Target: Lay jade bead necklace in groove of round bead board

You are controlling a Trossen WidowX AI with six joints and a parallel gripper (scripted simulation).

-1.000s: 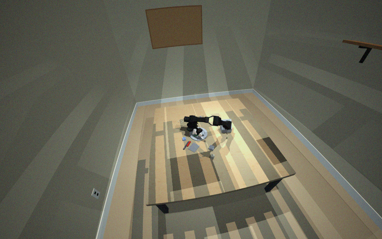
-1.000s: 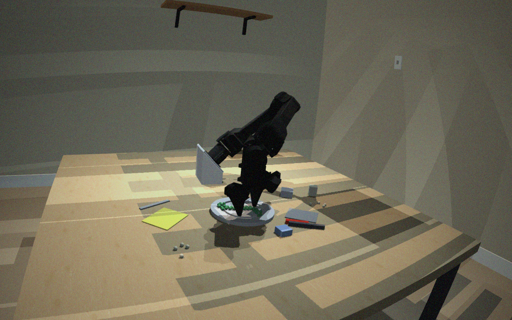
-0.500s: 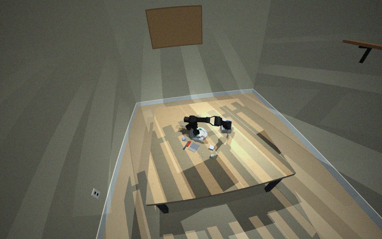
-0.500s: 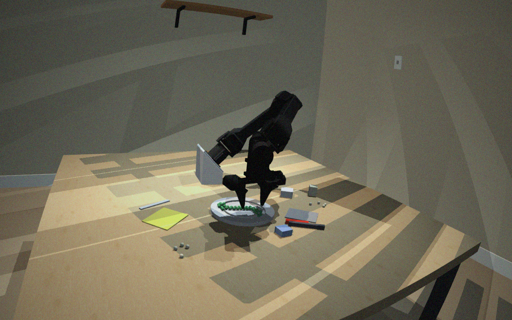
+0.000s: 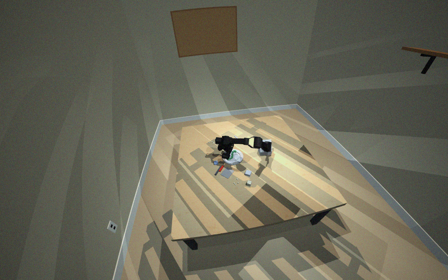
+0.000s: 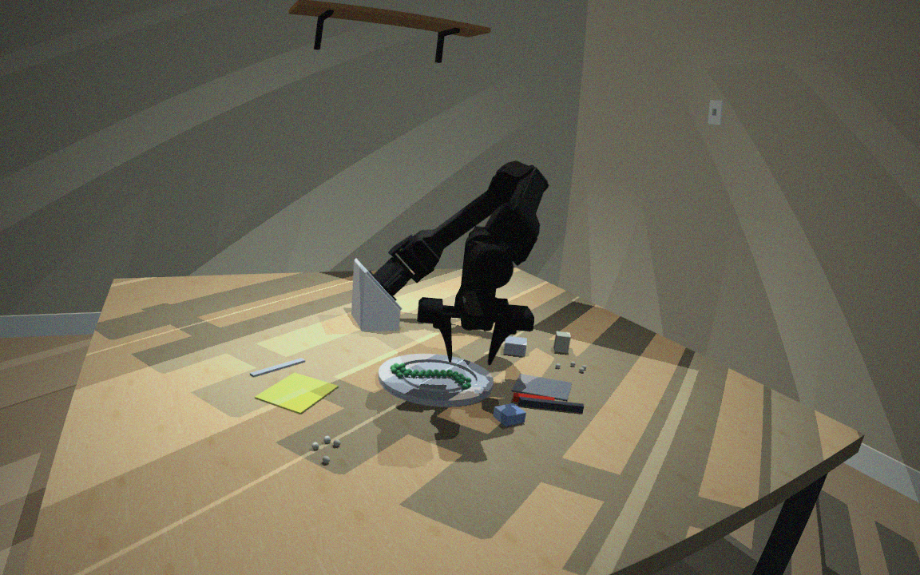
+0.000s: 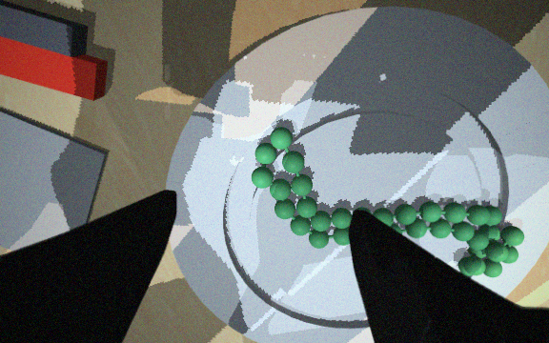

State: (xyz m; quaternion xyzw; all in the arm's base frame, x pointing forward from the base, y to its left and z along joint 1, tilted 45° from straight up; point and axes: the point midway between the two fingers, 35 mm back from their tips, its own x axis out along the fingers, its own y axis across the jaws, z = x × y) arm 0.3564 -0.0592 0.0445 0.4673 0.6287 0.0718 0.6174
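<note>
The round grey bead board lies 50 mm behind my gripper tip, 40 mm below it and 30 mm to the right of it. Also, from my gripper tip: grey plate: 130 mm to the left, 50 mm below, 50 mm ahead; then blue block: 120 mm ahead, 40 mm below; then red and black pen: 100 mm ahead, 80 mm to the left, 40 mm below.
</note>
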